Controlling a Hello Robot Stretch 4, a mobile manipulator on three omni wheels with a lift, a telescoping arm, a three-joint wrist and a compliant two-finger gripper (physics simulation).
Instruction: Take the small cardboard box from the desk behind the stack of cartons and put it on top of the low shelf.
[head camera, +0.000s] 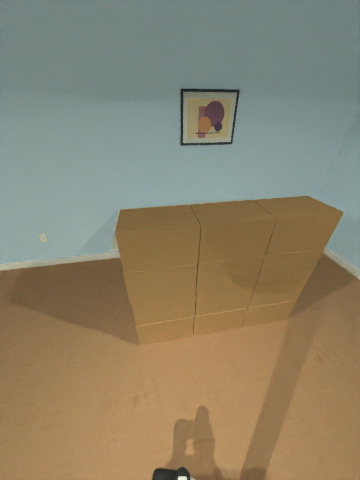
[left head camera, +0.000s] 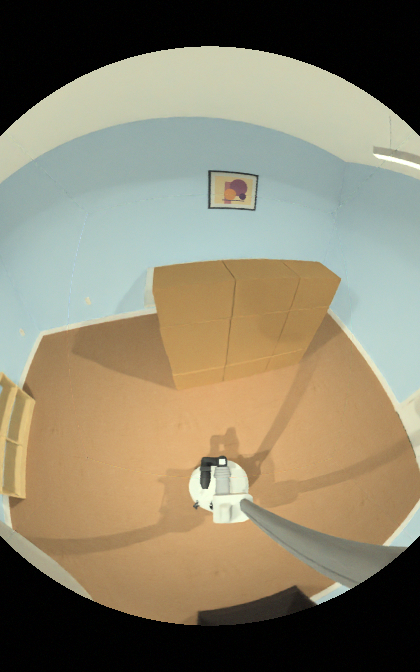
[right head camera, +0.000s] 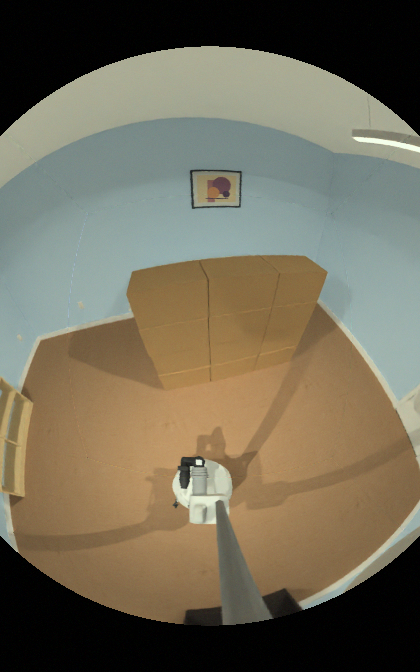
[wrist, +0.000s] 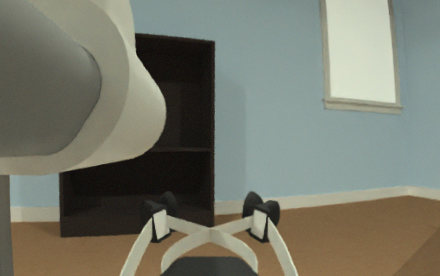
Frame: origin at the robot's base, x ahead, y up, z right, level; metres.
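Seen in the pictures: gripper, fingertip midpoint: (left head camera: 203, 509) (wrist: 210, 208).
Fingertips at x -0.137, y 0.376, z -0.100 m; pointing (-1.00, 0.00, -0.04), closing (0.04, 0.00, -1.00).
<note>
A point is followed by its place in that frame.
The stack of large brown cartons (head camera: 160, 295) @(x 0.906, y 0.547, z -0.163 m) (left head camera: 195, 345) @(x 0.908, y 0.572, z -0.153 m) (right head camera: 175, 345) stands in front of the far wall. A pale upright edge (left head camera: 149, 287) @(x 1.499, y 0.692, z -0.602 m) shows at its left; I cannot tell if it belongs to the desk. The desk top and the small cardboard box do not show; the stack hides what is behind it. The low shelf (left head camera: 25, 450) @(x -0.149, y -0.012, z -2.046 m) (right head camera: 22, 450), in light wood, stands at the left edge of both side head views. My gripper (wrist: 210, 208) @(x -0.137, y 0.376, z -0.100 m) is open, with no thing between its fingertips, and is well away from stack and shelf.
A tall dark bookcase (wrist: 211, 100) @(x -1.377, y 0.686, z -0.154 m) stands against a wall in the wrist view. A window (wrist: 360, 50) @(x -1.960, y 1.260, z -1.464 m) is to its right. A framed picture (head camera: 210, 116) @(x 2.224, y 1.546, z 0.217 m) (left head camera: 233, 190) @(x 2.222, y 1.521, z 0.204 m) (right head camera: 216, 189) hangs above the cartons. Brown floor lies between my base and the stack.
</note>
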